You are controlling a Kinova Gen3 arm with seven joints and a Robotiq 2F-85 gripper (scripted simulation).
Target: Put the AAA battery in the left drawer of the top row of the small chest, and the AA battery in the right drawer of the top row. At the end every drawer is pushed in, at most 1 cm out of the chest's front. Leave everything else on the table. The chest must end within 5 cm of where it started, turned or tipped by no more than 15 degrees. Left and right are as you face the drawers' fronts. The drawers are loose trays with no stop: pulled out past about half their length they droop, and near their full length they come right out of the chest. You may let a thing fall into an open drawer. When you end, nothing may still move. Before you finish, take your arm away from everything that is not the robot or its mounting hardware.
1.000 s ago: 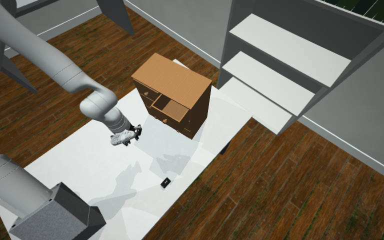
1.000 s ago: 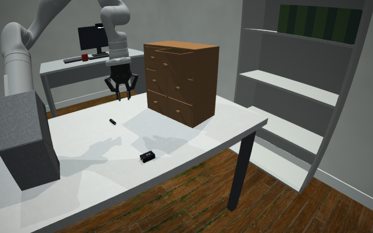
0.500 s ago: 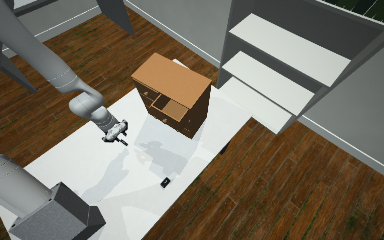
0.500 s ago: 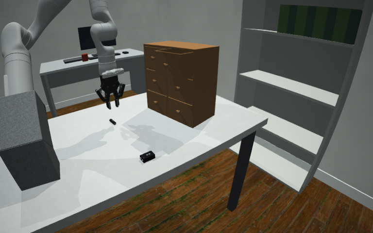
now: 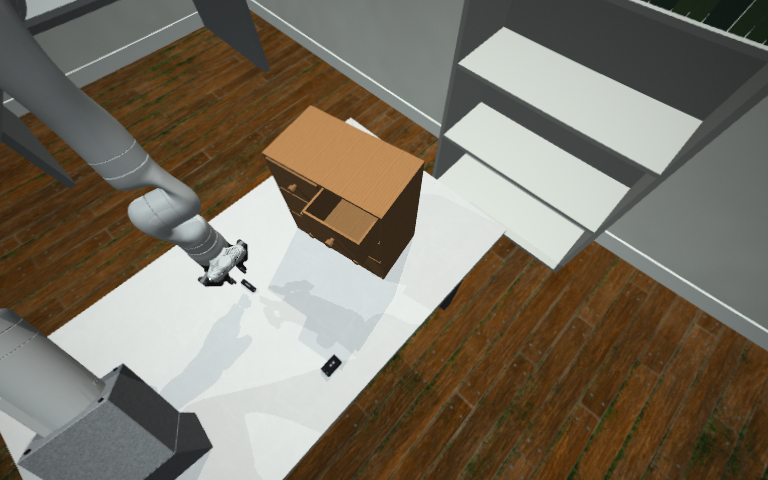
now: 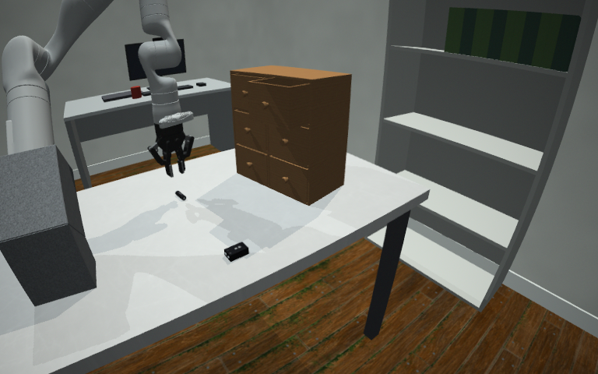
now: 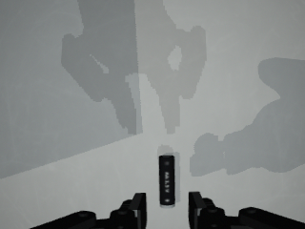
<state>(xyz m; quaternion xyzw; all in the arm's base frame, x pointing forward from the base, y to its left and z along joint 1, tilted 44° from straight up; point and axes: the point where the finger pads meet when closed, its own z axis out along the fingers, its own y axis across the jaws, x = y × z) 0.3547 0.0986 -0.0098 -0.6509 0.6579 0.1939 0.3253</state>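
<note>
My hand is 9 cm above the black AA battery. The rest, counted from my hand: blue AAA battery: 29 cm ahead, 14 cm above, 7 cm to the right; black box: 33 cm to the right, 8 cm below, 2 cm behind.
</note>
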